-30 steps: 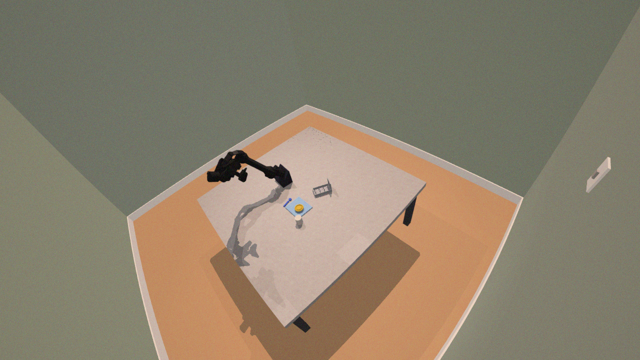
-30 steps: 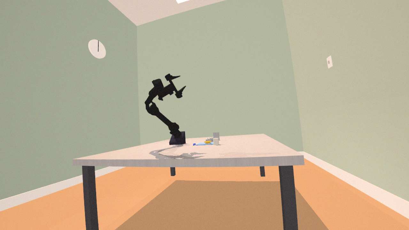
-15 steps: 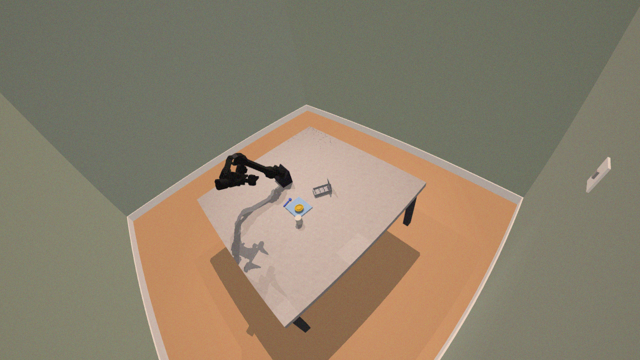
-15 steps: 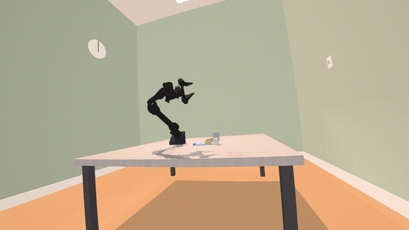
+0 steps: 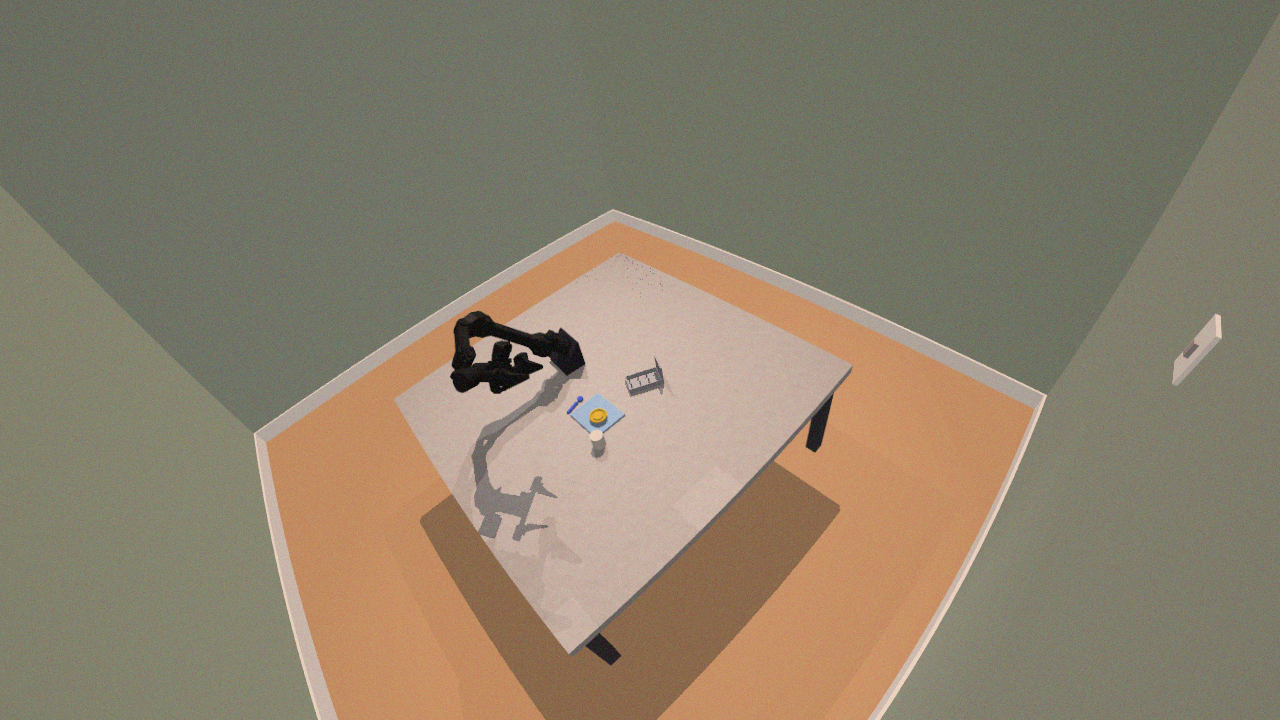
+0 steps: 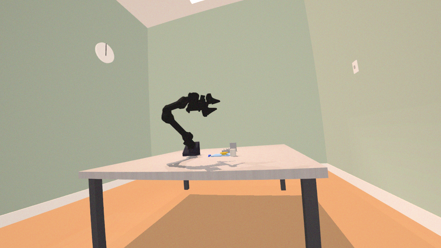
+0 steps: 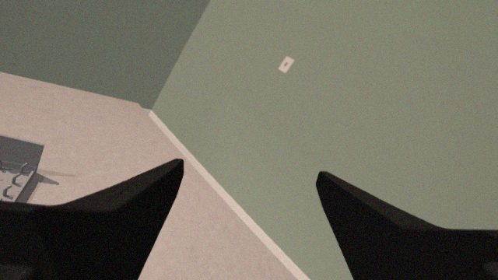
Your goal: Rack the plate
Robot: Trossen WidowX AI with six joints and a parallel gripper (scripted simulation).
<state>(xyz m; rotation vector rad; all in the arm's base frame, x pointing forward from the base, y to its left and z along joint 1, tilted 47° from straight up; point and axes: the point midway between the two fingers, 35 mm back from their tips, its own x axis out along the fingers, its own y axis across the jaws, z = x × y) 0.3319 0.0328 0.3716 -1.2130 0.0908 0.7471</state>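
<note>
The yellow plate lies 35 cm below my gripper tip, 14 cm to the left of it and 3 cm behind it. The rest, counted from my gripper tip: grey dish rack: 36 cm to the left, 34 cm below, 5 cm behind; then mat: 37 cm below, 14 cm to the left, 5 cm behind; then white cup: 34 cm below, 8 cm to the left, 6 cm ahead.
</note>
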